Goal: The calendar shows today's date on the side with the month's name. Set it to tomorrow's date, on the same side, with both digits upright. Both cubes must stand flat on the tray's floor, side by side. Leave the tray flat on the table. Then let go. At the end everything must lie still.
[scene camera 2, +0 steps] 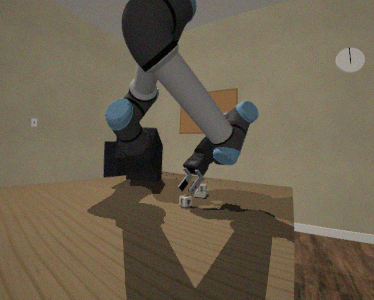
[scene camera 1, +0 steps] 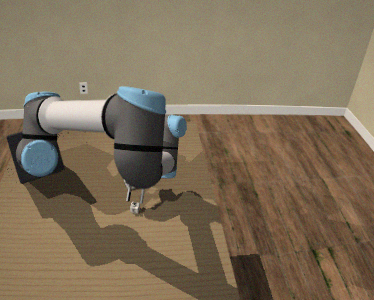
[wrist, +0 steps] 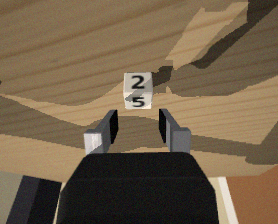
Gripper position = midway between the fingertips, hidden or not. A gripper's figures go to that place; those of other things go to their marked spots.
Labels:
My gripper [wrist: 138,119] is 17 cm from the lens. A white digit cube [wrist: 138,88] is 16 cm from the lens.

